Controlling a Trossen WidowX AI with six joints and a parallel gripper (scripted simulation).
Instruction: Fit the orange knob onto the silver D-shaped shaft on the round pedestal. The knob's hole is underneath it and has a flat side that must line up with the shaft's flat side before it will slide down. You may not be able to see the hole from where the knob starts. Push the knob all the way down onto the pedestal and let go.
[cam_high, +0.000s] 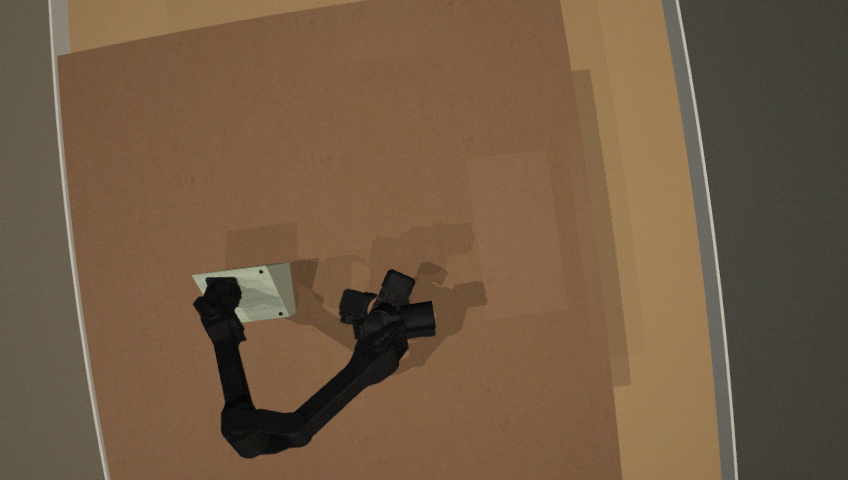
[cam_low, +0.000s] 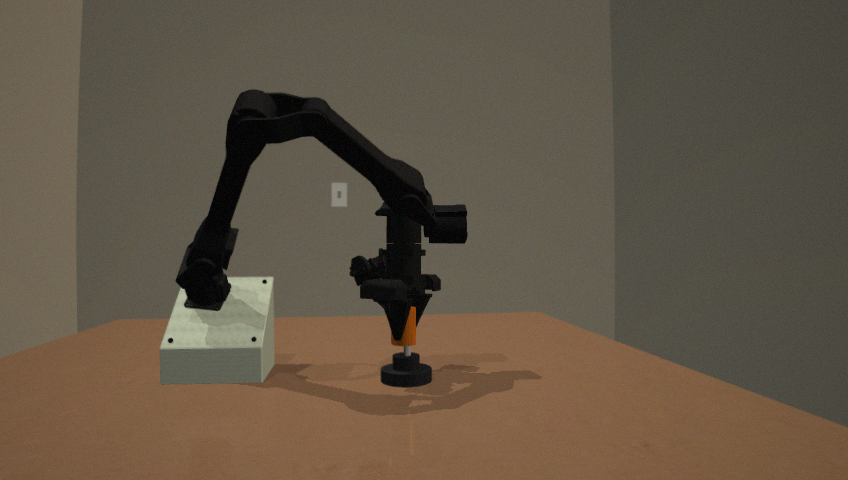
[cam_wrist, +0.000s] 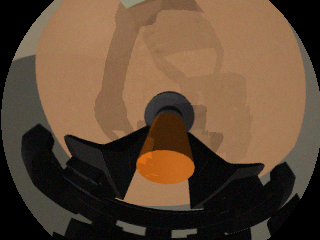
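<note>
My gripper tip is 10 mm short of the black round pedestal and 40 mm above it. From my gripper tip the other things lie so: orange knob: 30 mm above.
</note>
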